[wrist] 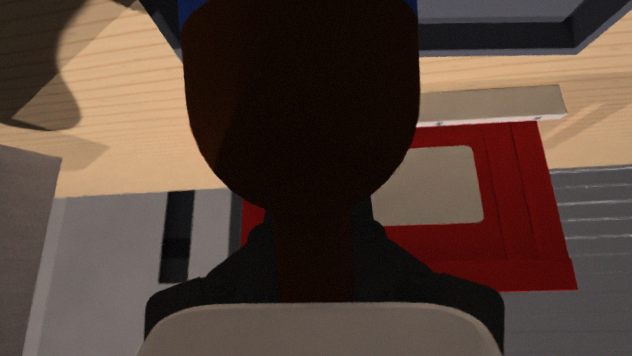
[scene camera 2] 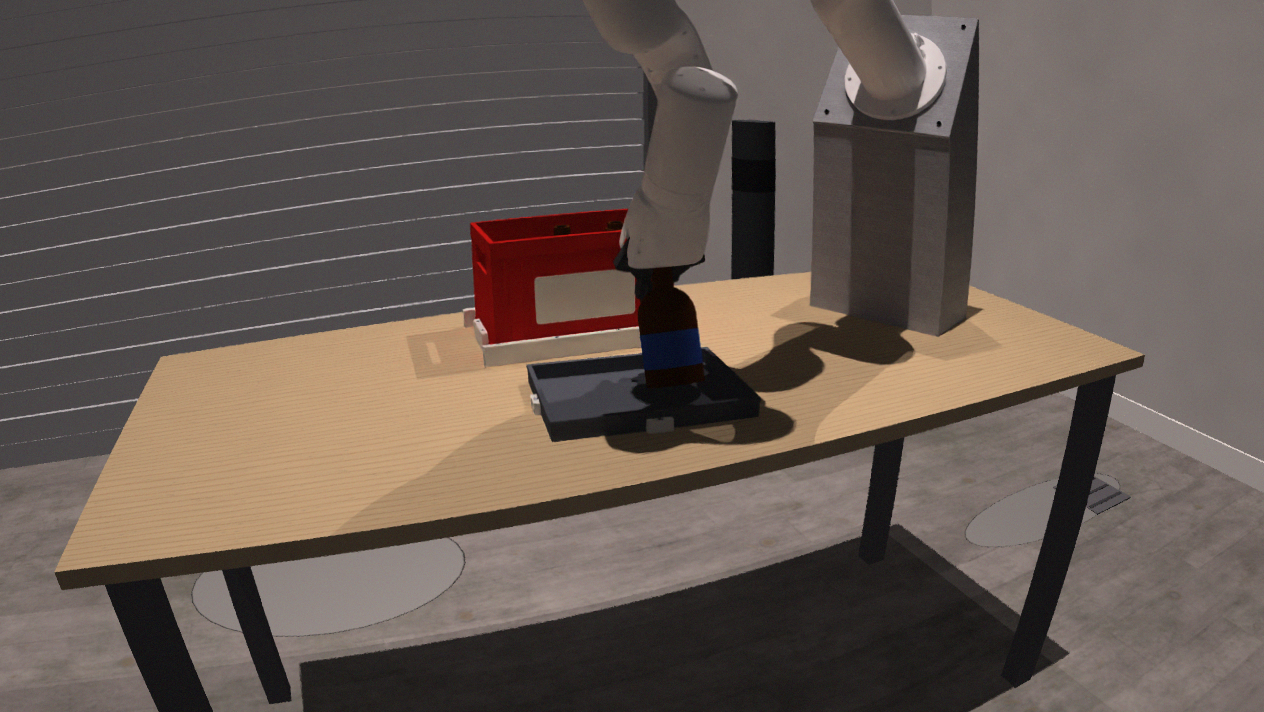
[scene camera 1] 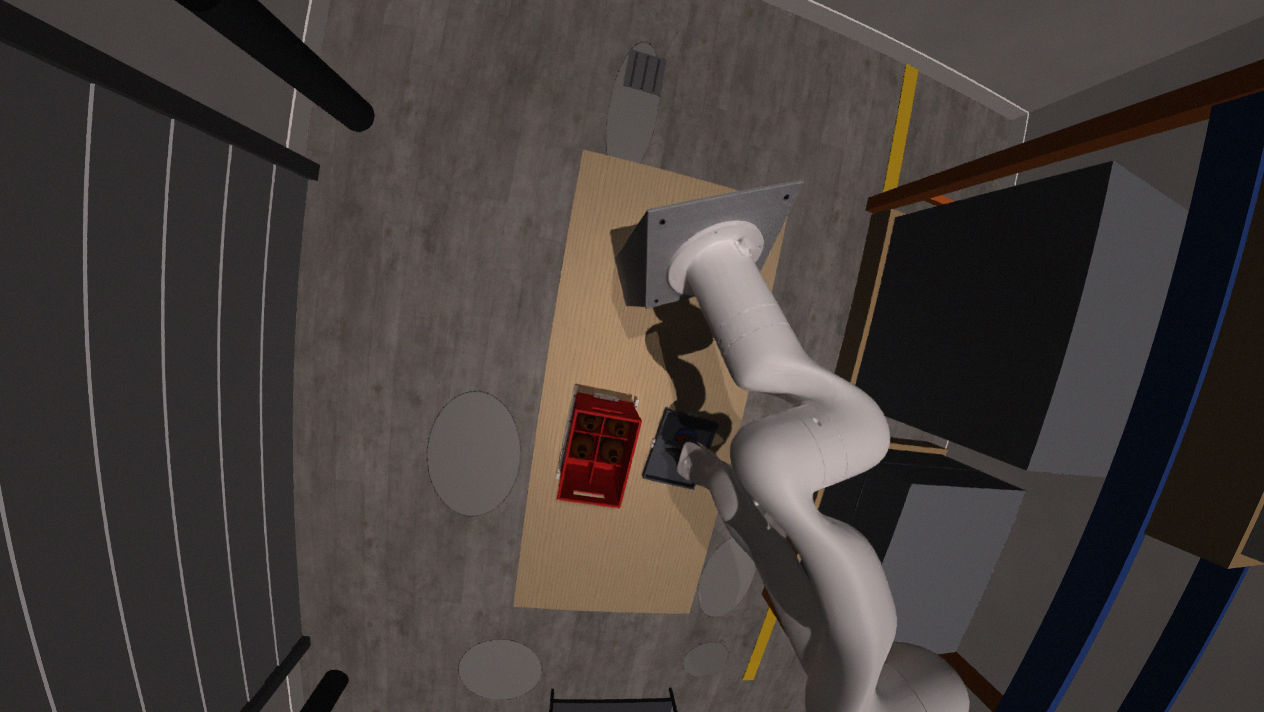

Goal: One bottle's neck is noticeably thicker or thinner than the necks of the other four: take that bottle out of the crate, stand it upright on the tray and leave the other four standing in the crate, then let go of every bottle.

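Note:
A dark brown bottle with a blue label [scene camera 2: 671,349] [wrist: 300,100] is held by its neck, close to upright, over the right part of the dark tray [scene camera 1: 663,469] [scene camera 2: 588,422] [wrist: 495,38]. Its base is at or just above the tray floor; I cannot tell if it touches. My gripper [scene camera 2: 657,281] [wrist: 315,235] points down and is shut on that neck; in scene camera 1 the arm hides it. The red crate [scene camera 1: 605,483] [scene camera 2: 505,296] [wrist: 527,200] stands beside the tray, with several brown bottles [scene camera 1: 612,452] standing in its compartments and empty compartments at one end.
A pale strip [scene camera 2: 561,346] [wrist: 492,106] runs along the crate's base on the tray side. The grey arm pedestal [scene camera 2: 871,221] stands at the table's far right in scene camera 2. The wooden table [scene camera 1: 610,557] [scene camera 2: 309,424] carries everything.

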